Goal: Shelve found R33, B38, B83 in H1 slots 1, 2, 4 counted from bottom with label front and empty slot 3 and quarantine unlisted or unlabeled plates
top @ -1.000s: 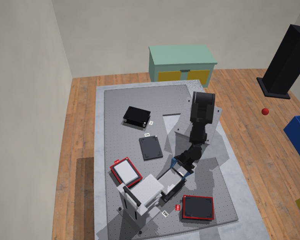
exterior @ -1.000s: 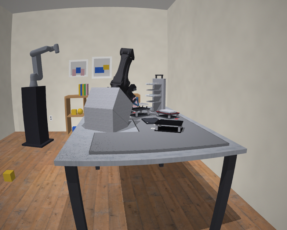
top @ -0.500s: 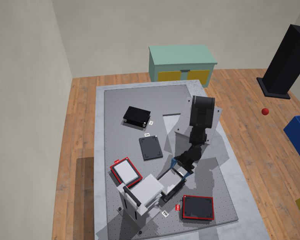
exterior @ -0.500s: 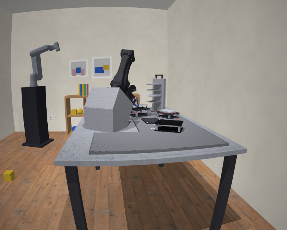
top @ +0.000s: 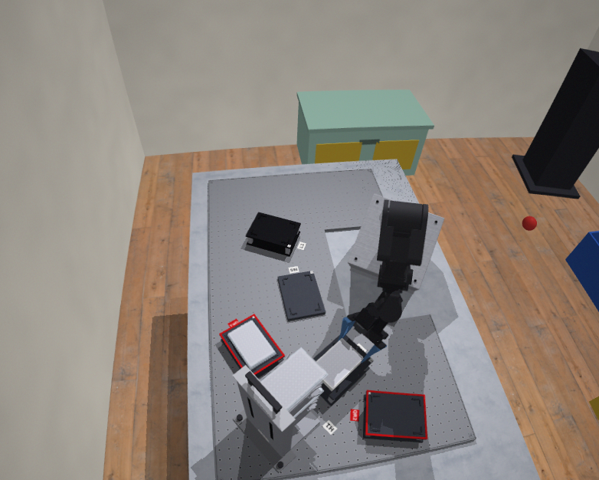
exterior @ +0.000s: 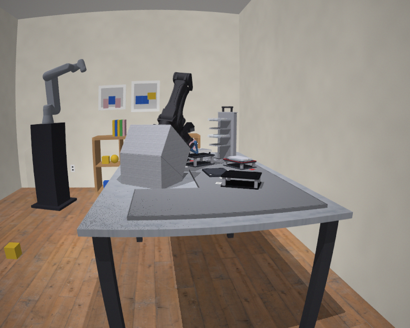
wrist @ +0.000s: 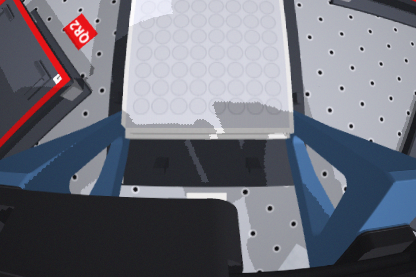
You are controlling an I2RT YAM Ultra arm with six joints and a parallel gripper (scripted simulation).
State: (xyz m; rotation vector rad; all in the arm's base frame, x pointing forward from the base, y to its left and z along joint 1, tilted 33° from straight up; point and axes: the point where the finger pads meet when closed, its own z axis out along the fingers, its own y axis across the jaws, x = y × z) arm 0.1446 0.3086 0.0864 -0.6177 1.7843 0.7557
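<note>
My hand is 40 mm to the right of the regrip nest RG, 30 mm short of it and 30 mm above it. From my hand the other things lie so: RG label: 80 mm below, 40 mm to the right, 40 mm behind; quarantine nest QR2: 160 mm to the left, 130 mm behind, 50 mm below; white 96-well plate: 40 mm to the left, 40 mm ahead.
</note>
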